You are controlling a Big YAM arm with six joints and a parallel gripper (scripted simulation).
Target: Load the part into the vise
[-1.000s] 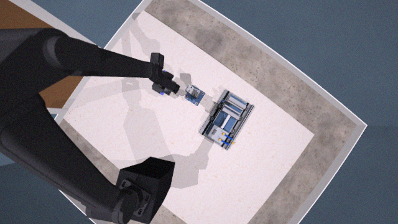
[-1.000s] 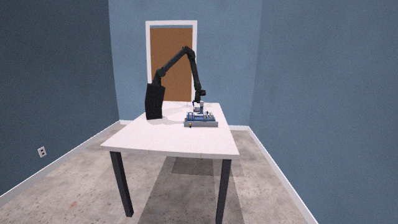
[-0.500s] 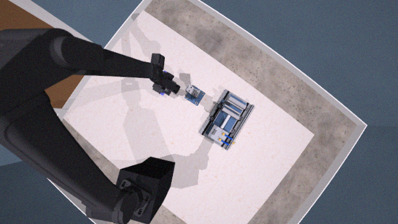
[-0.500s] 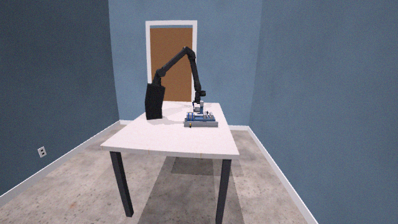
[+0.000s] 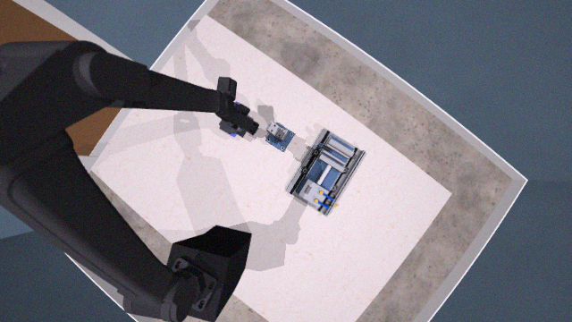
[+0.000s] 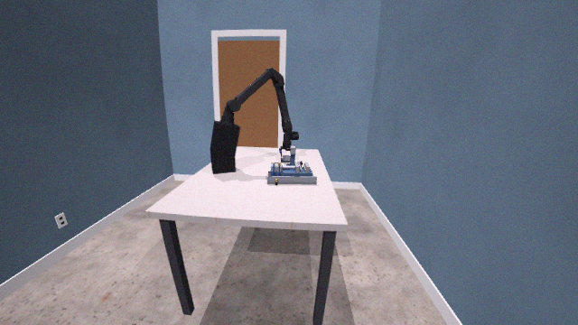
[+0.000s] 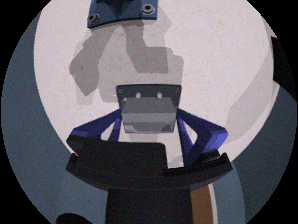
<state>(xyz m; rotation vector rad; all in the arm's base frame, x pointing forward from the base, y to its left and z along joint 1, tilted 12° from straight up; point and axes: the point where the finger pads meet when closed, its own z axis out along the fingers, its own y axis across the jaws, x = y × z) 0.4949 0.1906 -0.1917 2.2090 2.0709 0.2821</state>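
Now: the part right at my hand. Also, from my hand: dark square plate 3 cm below, 1 cm to the left.
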